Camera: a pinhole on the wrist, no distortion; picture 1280 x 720 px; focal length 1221.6 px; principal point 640.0 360.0 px. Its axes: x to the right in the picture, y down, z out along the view. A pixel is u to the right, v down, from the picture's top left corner.
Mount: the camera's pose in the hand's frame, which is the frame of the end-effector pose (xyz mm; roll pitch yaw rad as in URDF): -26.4 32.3 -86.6 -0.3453 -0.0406 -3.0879
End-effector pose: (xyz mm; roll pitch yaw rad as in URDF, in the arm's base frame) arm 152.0 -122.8 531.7 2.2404 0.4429 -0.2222
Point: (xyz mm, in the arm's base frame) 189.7 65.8 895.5
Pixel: behind the camera
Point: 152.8 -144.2 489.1
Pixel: 265.6 399.3
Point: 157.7 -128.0 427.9
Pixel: 185.0 698.2
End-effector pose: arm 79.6 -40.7 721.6 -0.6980 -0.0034 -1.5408
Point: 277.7 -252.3 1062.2
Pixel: 92.9 229.8
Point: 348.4 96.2 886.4
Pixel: outside the picture
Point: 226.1 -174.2 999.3
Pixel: 212.9 268.7
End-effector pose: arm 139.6 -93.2 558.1 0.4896 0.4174 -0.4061
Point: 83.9 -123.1 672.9
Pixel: 1071.3 138.0
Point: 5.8 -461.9 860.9
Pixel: 875.3 465.4
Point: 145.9 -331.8 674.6
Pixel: 470.5 498.1
